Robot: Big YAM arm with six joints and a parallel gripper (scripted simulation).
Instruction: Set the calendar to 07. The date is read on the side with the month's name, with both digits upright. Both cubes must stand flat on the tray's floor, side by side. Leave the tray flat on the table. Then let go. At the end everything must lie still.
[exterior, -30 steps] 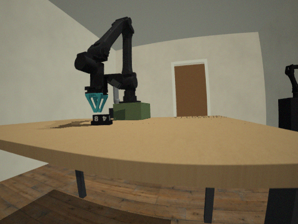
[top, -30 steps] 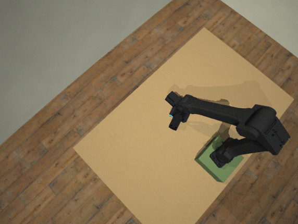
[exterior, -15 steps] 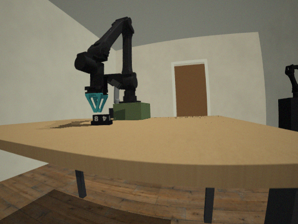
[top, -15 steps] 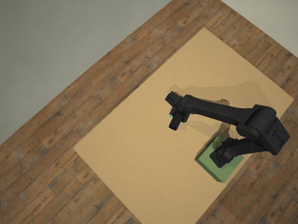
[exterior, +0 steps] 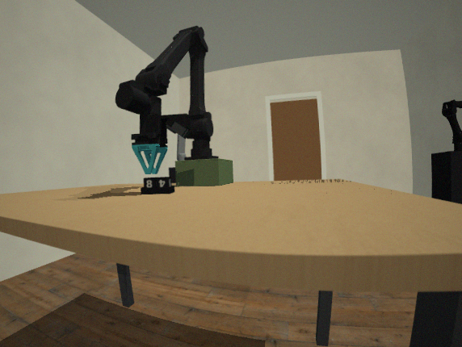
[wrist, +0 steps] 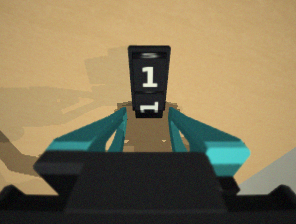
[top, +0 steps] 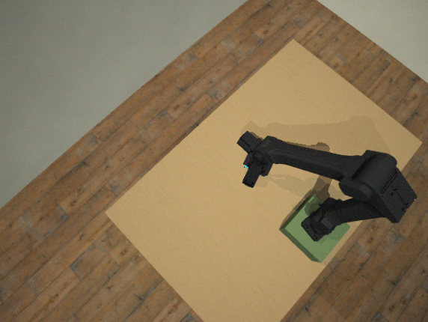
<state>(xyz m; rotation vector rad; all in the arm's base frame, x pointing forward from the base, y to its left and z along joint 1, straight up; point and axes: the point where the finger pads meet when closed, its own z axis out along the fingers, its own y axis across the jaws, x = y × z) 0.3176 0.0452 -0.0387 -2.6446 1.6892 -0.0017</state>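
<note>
Now: hand 3 cm above the digit cube. The rest, counted from my hand: black calendar tray: 5 cm below, 2 cm to the left, 1 cm behind.
</note>
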